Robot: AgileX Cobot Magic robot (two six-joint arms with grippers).
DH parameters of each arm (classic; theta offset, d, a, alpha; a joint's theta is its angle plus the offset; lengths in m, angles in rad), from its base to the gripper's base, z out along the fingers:
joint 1: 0 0.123 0 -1.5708
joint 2: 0.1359 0 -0.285 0
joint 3: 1.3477 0 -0.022 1.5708
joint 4: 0 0.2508 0 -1.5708
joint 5: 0 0 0.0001 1.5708
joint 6: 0 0.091 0 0
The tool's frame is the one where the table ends.
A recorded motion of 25 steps. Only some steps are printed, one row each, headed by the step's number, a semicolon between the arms.
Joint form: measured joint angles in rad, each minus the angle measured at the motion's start. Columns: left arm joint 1, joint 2, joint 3, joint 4, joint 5, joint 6; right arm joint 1, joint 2, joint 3, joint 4, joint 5, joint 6.
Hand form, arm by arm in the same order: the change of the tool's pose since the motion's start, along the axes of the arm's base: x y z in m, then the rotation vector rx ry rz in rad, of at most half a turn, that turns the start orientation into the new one. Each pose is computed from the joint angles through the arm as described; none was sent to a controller.
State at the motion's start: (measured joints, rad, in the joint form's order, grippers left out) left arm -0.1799 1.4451 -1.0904 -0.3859 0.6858 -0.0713; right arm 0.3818 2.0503 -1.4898 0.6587 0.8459 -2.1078
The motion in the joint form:
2: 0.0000 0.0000 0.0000 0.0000 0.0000 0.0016; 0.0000 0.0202 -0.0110 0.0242 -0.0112 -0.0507
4: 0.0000 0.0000 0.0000 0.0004 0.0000 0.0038; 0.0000 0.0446 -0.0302 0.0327 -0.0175 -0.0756
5: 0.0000 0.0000 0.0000 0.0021 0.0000 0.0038; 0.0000 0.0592 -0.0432 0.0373 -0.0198 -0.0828
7: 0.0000 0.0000 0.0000 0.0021 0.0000 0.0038; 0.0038 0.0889 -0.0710 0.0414 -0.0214 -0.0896
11: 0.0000 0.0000 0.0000 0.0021 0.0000 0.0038; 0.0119 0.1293 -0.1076 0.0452 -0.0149 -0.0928
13: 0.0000 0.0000 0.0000 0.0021 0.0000 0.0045; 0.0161 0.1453 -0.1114 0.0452 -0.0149 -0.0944
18: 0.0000 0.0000 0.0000 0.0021 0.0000 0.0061; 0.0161 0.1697 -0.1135 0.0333 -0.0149 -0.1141
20: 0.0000 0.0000 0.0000 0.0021 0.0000 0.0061; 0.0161 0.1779 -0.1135 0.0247 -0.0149 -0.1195
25: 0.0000 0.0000 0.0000 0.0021 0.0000 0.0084; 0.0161 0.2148 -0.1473 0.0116 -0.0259 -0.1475
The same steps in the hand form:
2: 0.0000 0.0000 0.0000 0.0009 -0.0005 -0.0012; 0.0038 0.0025 -0.0048 0.0103 -0.0207 0.0245
4: 0.0000 0.0000 0.0000 0.0024 -0.0014 -0.0030; 0.0087 0.0046 -0.0099 0.0122 -0.0321 0.0375
5: 0.0000 0.0001 0.0000 0.0040 -0.0017 -0.0035; 0.0117 0.0060 -0.0127 0.0144 -0.0351 0.0399
7: 0.0000 0.0001 0.0000 0.0040 -0.0017 -0.0035; 0.0168 0.0100 -0.0184 0.0162 -0.0371 0.0464
11: 0.0000 0.0001 0.0000 0.0040 -0.0017 -0.0035; 0.0219 0.0165 -0.0270 0.0178 -0.0287 0.0589
13: 0.0000 0.0001 0.0000 0.0044 -0.0019 -0.0040; 0.0221 0.0187 -0.0333 0.0133 -0.0182 0.0644
18: 0.0000 0.0001 0.0000 0.0053 -0.0024 -0.0053; 0.0230 0.0184 -0.0443 -0.0064 -0.0118 0.0867
20: 0.0000 0.0001 0.0000 0.0053 -0.0024 -0.0053; 0.0231 0.0180 -0.0483 -0.0167 -0.0096 0.0956
25: 0.0000 0.0001 0.0000 0.0065 -0.0032 -0.0070; 0.0302 0.0198 -0.0571 -0.0317 -0.0349 0.1198

